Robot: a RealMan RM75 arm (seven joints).
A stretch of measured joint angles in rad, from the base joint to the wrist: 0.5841 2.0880 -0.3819 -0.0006 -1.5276 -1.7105 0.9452; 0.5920 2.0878 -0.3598 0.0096 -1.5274 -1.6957 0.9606; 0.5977 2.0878 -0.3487 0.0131 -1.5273 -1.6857 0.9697; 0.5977 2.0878 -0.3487 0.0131 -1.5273 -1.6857 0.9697; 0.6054 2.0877 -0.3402 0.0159 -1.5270 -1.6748 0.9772; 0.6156 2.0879 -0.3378 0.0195 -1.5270 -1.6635 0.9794; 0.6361 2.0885 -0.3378 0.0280 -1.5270 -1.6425 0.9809; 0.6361 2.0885 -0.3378 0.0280 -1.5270 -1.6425 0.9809; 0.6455 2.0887 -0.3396 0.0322 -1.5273 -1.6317 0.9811; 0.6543 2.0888 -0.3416 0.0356 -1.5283 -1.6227 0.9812; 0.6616 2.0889 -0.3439 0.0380 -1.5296 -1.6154 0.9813
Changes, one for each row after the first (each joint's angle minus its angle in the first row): 0.0079 -0.0002 0.0221 0.0102 0.0002 0.0148 0.0154; 0.0136 -0.0002 0.0332 0.0137 0.0003 0.0248 0.0245; 0.0136 -0.0002 0.0332 0.0137 0.0003 0.0248 0.0245; 0.0213 -0.0003 0.0417 0.0165 0.0006 0.0357 0.0320; 0.0315 -0.0001 0.0441 0.0201 0.0006 0.0470 0.0342; 0.0520 0.0005 0.0441 0.0286 0.0006 0.0680 0.0357; 0.0520 0.0005 0.0441 0.0286 0.0006 0.0680 0.0357; 0.0614 0.0007 0.0423 0.0328 0.0003 0.0788 0.0359; 0.0702 0.0008 0.0403 0.0362 -0.0007 0.0878 0.0360; 0.0775 0.0009 0.0380 0.0386 -0.0020 0.0951 0.0361
